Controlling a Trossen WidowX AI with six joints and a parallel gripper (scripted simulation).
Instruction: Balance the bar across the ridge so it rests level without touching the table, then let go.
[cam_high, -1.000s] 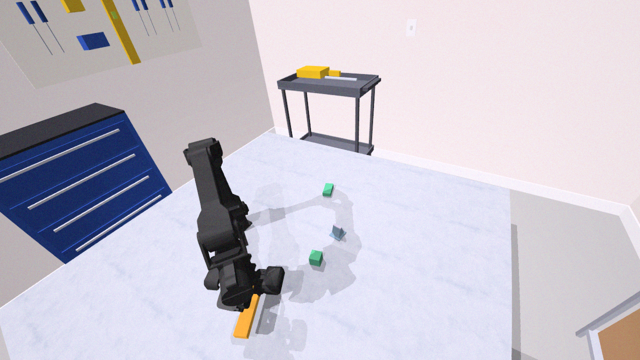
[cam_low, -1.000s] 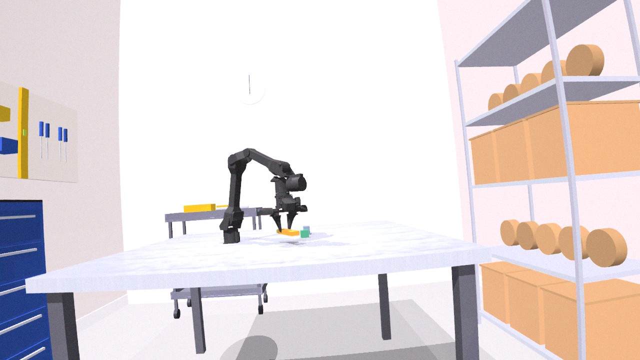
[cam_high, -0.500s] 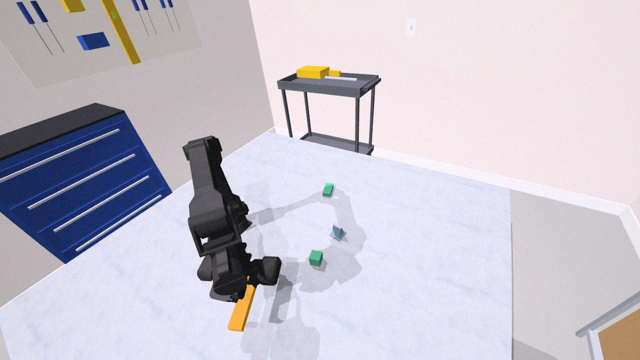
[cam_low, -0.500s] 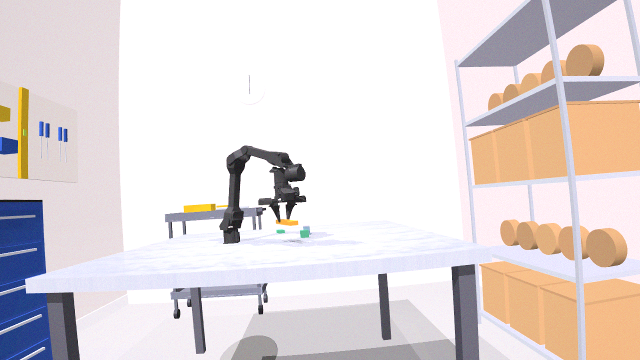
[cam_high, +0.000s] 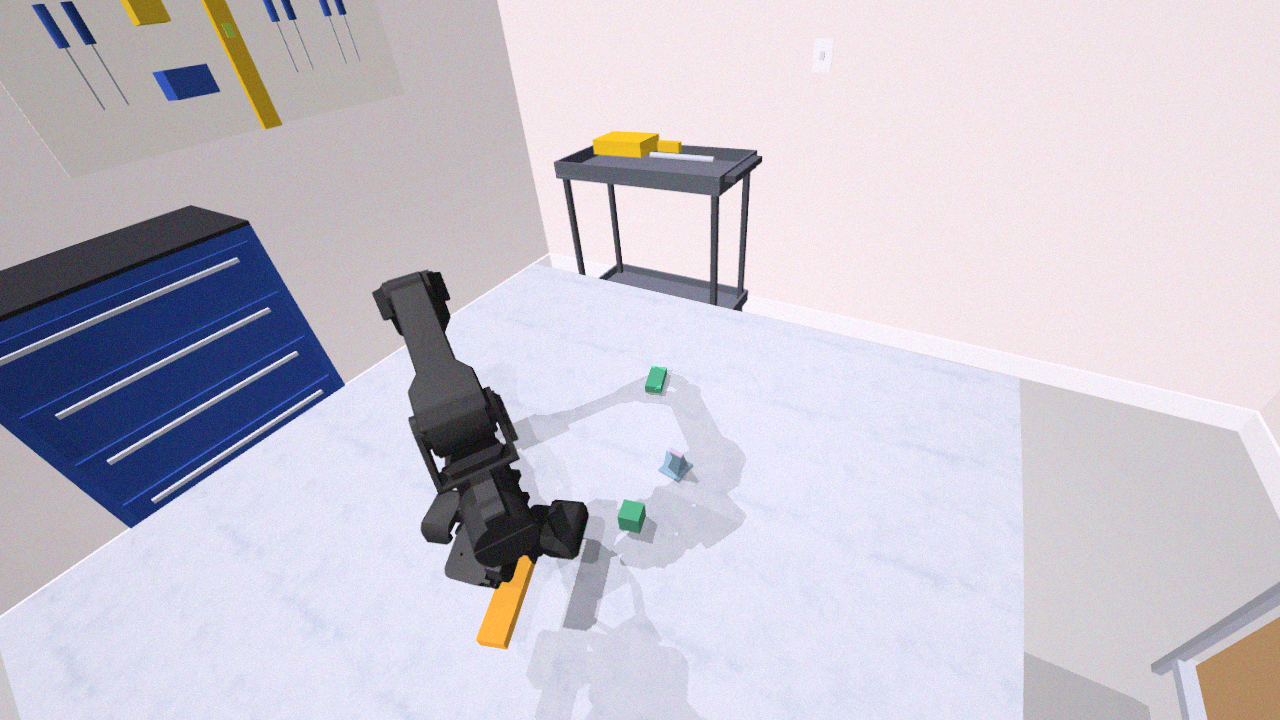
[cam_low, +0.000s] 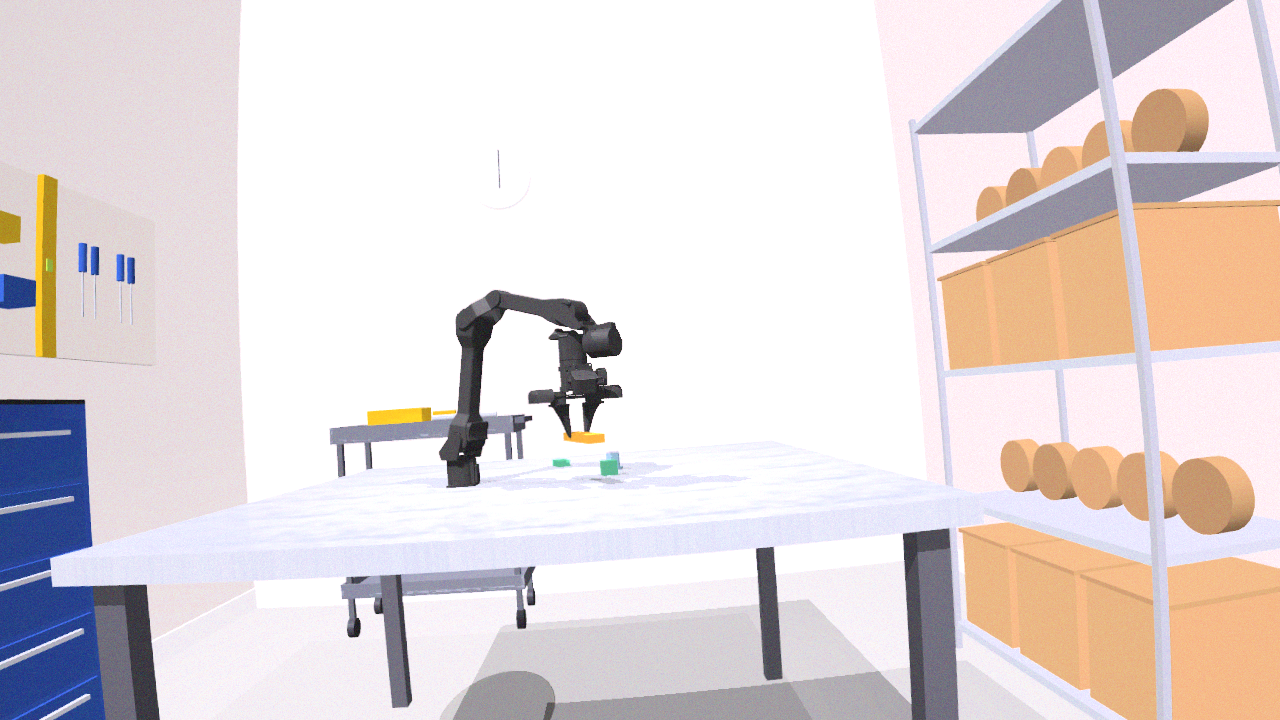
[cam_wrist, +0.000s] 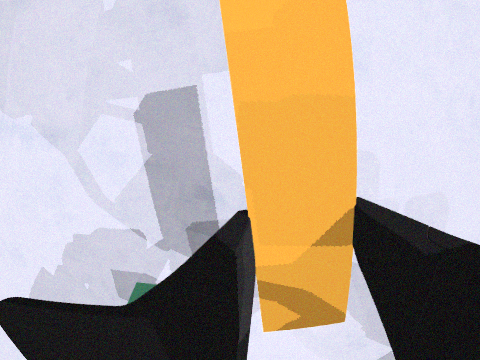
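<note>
My gripper tip is now 5 cm short of the green cube, 16 cm to the right of it and 8 cm above it. From my gripper tip the other things lie so: orange bar: 1 cm ahead, 3 cm to the right.
</note>
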